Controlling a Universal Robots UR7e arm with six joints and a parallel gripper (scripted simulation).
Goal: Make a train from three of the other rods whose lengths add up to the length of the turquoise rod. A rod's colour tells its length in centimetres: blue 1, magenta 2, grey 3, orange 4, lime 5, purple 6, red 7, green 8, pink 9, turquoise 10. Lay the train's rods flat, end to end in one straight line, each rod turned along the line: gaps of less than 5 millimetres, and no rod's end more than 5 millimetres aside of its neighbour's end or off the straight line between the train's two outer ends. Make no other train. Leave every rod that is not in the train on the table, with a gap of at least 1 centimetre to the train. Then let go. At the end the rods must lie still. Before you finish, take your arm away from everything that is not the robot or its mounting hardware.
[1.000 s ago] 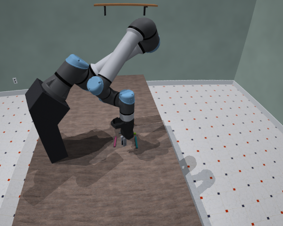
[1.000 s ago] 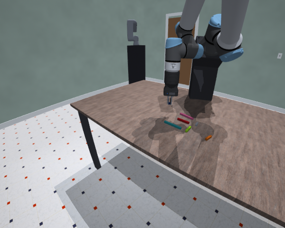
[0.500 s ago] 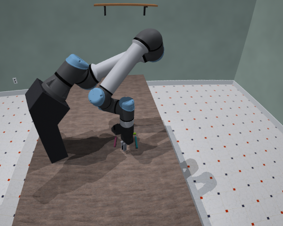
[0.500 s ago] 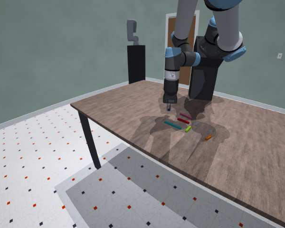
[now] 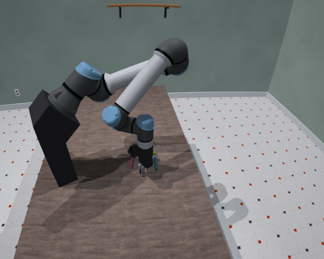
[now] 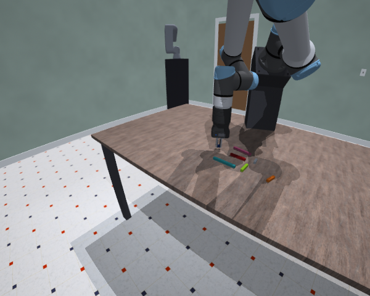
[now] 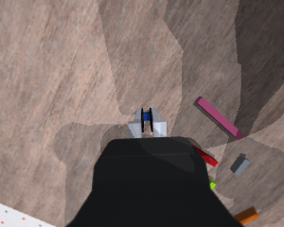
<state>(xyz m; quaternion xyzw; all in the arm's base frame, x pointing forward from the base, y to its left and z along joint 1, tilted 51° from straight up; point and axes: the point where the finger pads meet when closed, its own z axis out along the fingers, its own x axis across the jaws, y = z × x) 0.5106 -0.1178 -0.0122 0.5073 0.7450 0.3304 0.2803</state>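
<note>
Now: the blue rod 10 mm below my hand. Round my hand: turquoise rod: 90 mm ahead, 70 mm to the left, 30 mm below; red rod: 100 mm to the left, 30 mm below, 20 mm ahead; pink rod: 100 mm to the left, 40 mm behind, 30 mm below.
</note>
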